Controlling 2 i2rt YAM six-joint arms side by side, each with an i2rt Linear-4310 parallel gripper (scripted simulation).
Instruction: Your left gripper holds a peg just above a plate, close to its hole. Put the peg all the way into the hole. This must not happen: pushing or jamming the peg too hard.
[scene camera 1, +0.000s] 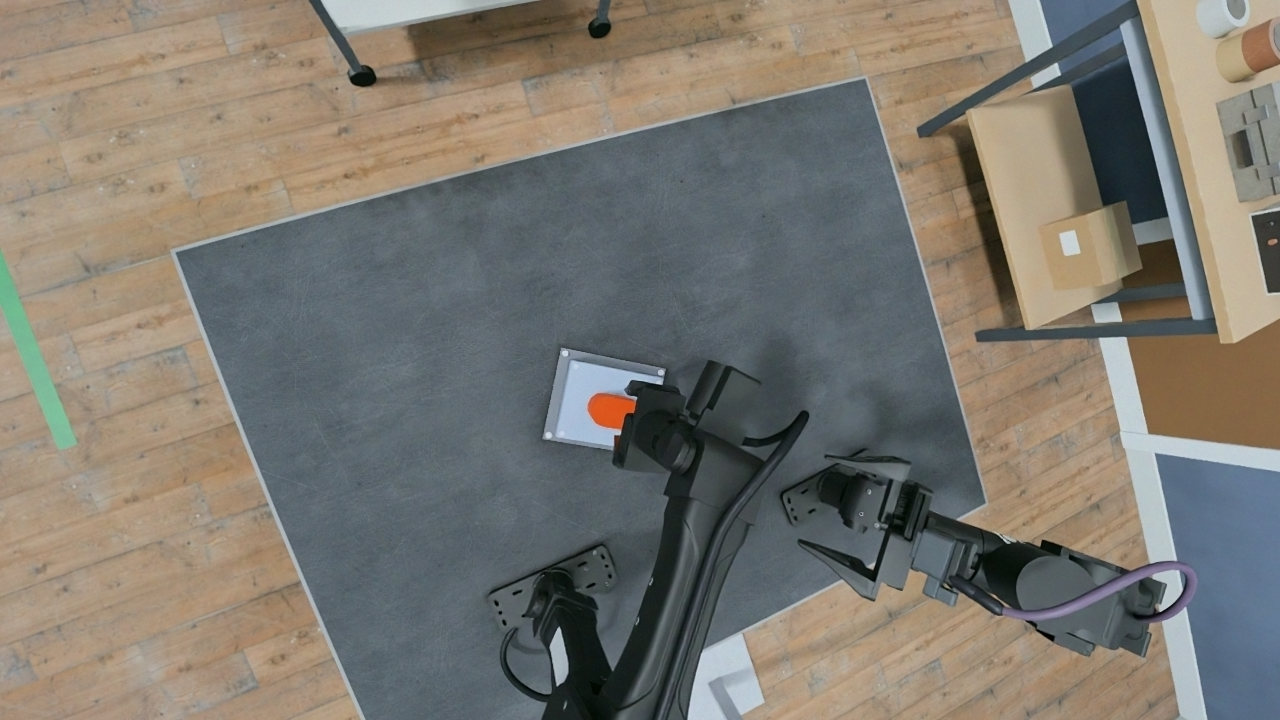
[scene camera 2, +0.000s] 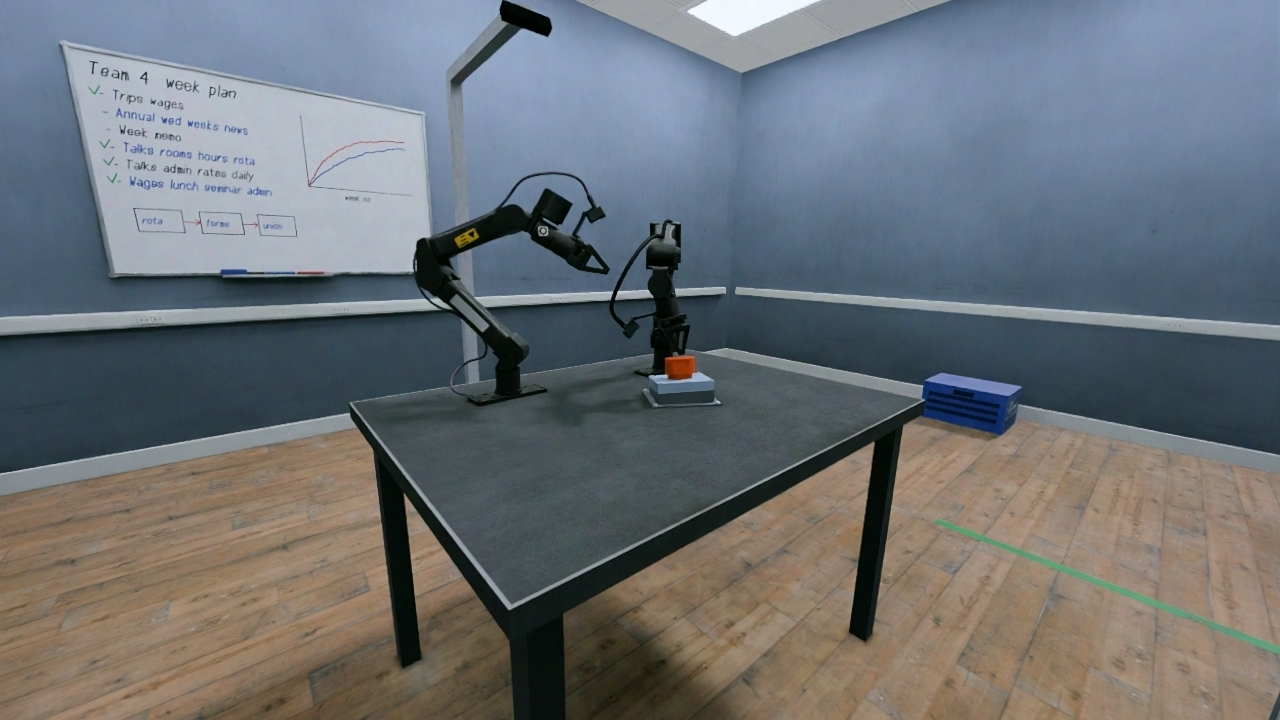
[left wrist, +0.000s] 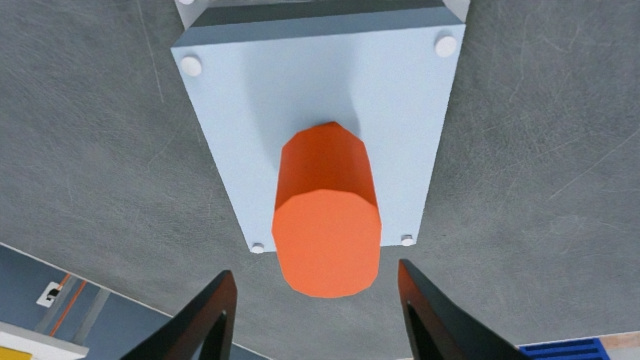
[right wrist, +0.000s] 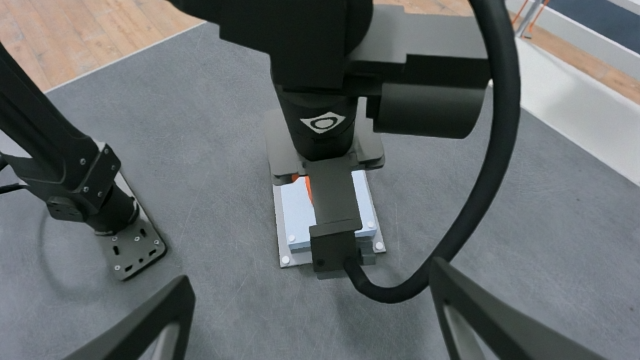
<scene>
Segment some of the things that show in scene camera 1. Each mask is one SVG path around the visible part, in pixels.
My left gripper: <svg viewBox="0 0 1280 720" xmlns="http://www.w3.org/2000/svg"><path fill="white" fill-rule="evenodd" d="M630 380L624 391L629 396L637 397L634 413L628 412L625 414L621 434L614 435L612 464L617 469L624 468L626 471L667 474L669 471L658 461L655 447L660 435L668 426L676 422L688 422L688 416L683 415L686 397L680 394L678 388L673 386Z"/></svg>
My right gripper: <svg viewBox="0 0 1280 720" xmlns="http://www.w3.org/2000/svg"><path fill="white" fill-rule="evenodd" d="M825 454L825 459L889 478L878 514L878 521L889 526L886 528L874 569L867 568L859 558L809 541L798 539L798 545L827 564L862 598L875 602L881 582L891 588L903 591L910 568L915 572L919 572L911 568L913 558L910 557L917 532L923 532L925 528L938 530L957 538L944 583L951 590L962 593L952 586L956 585L959 575L968 580L974 572L972 563L975 553L983 553L983 538L980 529L931 511L928 512L933 497L933 490L918 482L907 479L912 465L907 460L890 455L851 458Z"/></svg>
An orange peg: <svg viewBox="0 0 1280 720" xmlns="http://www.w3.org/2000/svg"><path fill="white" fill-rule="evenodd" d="M592 396L587 404L587 410L595 424L606 428L622 430L624 416L628 412L634 413L636 401L629 397L609 393L597 393Z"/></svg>
</scene>
